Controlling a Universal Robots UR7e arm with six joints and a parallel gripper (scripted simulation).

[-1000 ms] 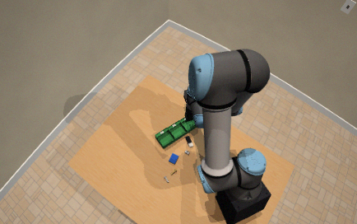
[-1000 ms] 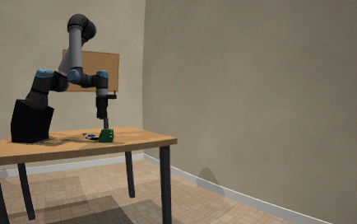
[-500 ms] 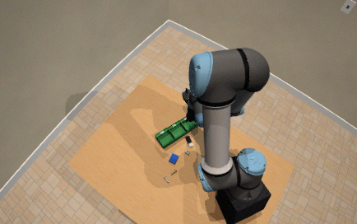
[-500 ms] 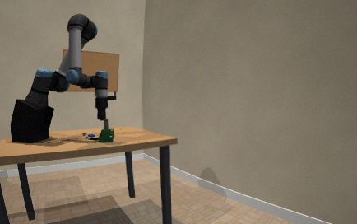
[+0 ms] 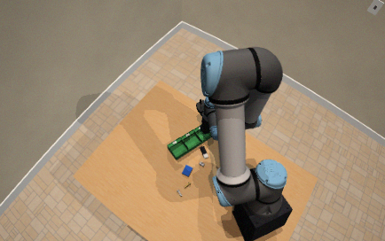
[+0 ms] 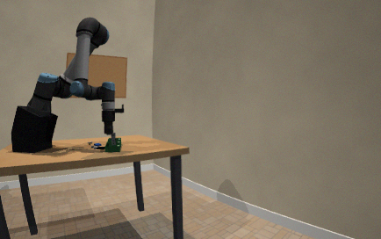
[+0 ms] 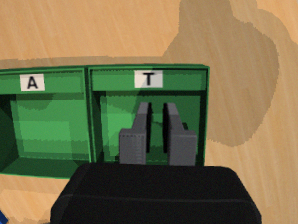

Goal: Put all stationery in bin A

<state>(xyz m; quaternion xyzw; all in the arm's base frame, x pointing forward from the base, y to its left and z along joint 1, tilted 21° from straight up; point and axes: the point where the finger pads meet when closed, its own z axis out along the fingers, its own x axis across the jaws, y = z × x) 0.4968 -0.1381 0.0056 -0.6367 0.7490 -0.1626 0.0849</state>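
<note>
My hand is 9 cm to the right of the green bin, 3 cm above it and 1 cm short of it. Round my hand: blue pad: 22 cm to the left, 10 cm behind, 5 cm below; black block: 9 cm to the left, 9 cm behind, 5 cm below; brass screw: 27 cm to the left, 15 cm behind, 5 cm below.
</note>
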